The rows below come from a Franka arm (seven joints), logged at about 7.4 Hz.
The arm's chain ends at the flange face. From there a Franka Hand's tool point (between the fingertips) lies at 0.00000 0.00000 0.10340 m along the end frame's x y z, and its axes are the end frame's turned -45 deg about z.
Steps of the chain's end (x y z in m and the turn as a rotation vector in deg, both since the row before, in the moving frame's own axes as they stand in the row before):
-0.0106 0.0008 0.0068 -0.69 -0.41 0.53
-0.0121 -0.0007 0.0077 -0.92 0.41 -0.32
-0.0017 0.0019 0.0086 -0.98 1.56 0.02
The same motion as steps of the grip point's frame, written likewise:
-0.0095 -0.0066 0.0068 -0.20 -0.78 0.53
-0.0087 -0.0074 0.0077 -0.94 -0.36 -0.32
-0.0018 0.0034 0.0085 -1.80 0.41 0.02

